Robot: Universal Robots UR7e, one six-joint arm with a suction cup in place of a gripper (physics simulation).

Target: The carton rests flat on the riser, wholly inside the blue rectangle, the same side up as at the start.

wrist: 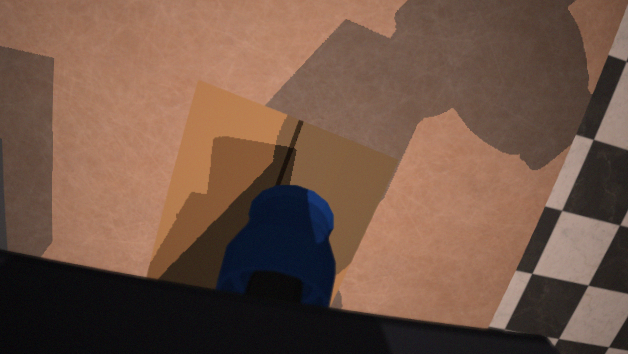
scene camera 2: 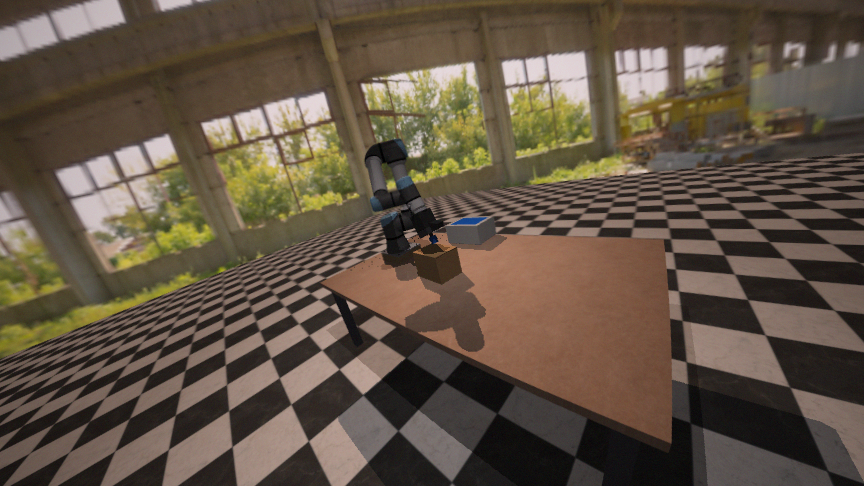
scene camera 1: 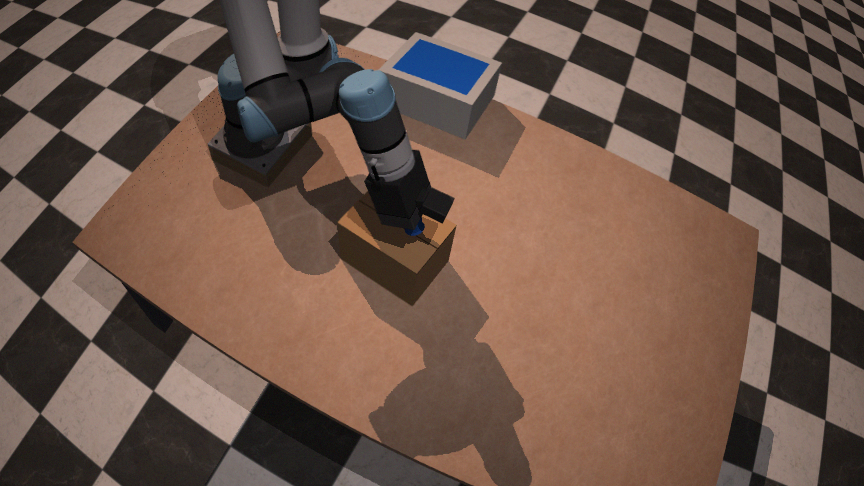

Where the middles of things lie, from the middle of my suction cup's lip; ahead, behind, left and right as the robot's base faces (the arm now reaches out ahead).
Scene:
Right now my suction cup is 40 mm past the brown carton (scene camera 1: 405,265), 20 mm to the right of it and 120 mm above it. Also, from my suction cup: grey riser (scene camera 2: 467,230): 130 mm behind, 520 mm to the left, 130 mm below.

